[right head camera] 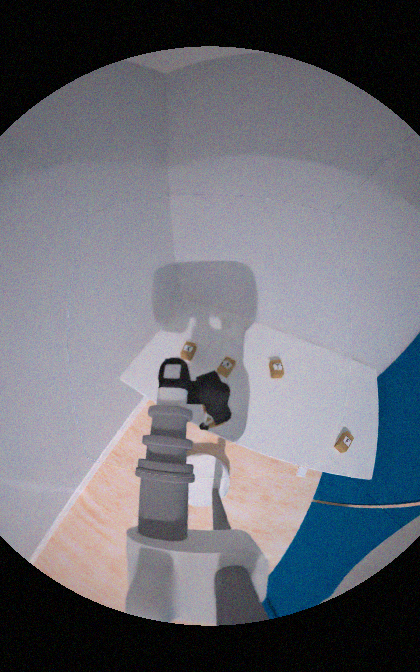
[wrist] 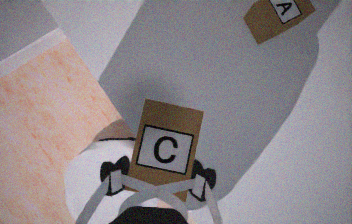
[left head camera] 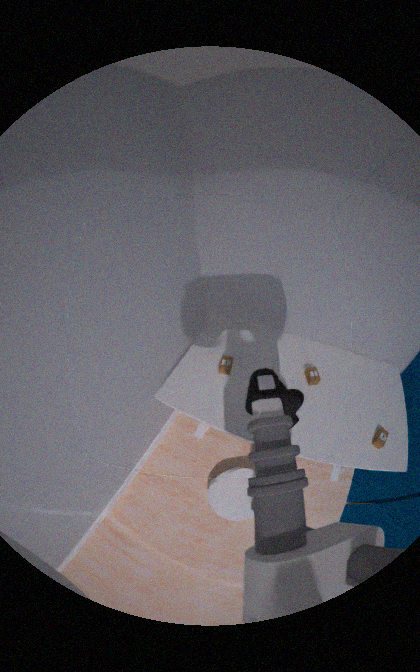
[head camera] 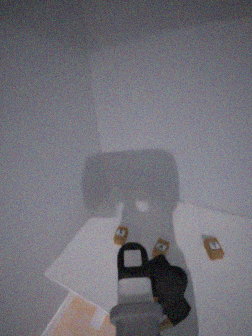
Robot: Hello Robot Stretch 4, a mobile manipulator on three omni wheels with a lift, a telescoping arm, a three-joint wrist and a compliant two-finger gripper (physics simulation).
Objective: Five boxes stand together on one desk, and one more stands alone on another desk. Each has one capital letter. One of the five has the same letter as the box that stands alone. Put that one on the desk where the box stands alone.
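Places are measured from the robot's base along level axes (x right, y ahead, z up), in centimetres.
Where they show: gripper, fingertip midpoint: [right head camera: 214,422] [wrist: 159,170] [head camera: 163,323]; robot's base, link origin: [right head camera: 201,478] [left head camera: 236,492].
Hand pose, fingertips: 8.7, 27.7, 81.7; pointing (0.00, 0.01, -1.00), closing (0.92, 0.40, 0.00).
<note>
Things, the pixels of their top centre, and the offset from my fingertips, as dx, dy, dz. Level surfaces: height alone.
- brown box, top centre: [wrist: 165,149] [right head camera: 212,411] -0.8, +2.9, +4.9
- white desk, surface height: dz -12.5
- box A, top centre: [wrist: 285,6] [right head camera: 226,363] [head camera: 161,246] +6.4, +32.4, -7.4
- box T, top centre: [right head camera: 277,365] [left head camera: 313,372] [head camera: 214,245] +33.5, +30.4, -7.4
- box F, top centre: [right head camera: 346,440] [left head camera: 382,436] +64.5, -16.0, -7.4
- leftmost box, top centre: [left head camera: 225,361] [right head camera: 187,347] [head camera: 120,232] -14.4, +42.8, -7.4
- Wood-patterned floor, surface height: dz -84.5
My gripper [wrist: 159,170] [right head camera: 215,424] is shut on a brown box [wrist: 165,150] [right head camera: 208,420] with the letter C, held above the near part of a white desk [wrist: 325,165] [head camera: 85,260] [left head camera: 345,415] [right head camera: 310,410]. Four other boxes stand apart on that desk: a box A [wrist: 280,17] [head camera: 161,247] [right head camera: 226,366], a box T [head camera: 214,248] [left head camera: 312,375] [right head camera: 276,368], a box F [left head camera: 380,437] [right head camera: 344,441], and a leftmost box [head camera: 121,235] [left head camera: 226,365] [right head camera: 188,350] whose letter is too small to read surely. The desk with the lone box does not show.
Grey walls [left head camera: 100,300] [right head camera: 100,280] meet in a corner behind the desk. A blue surface [left head camera: 370,510] [right head camera: 400,425] is at the right. Wood-patterned floor [left head camera: 165,540] [right head camera: 100,550] lies in front of the desk, with a white rounded shape [left head camera: 230,495] [right head camera: 200,485] below the arm.
</note>
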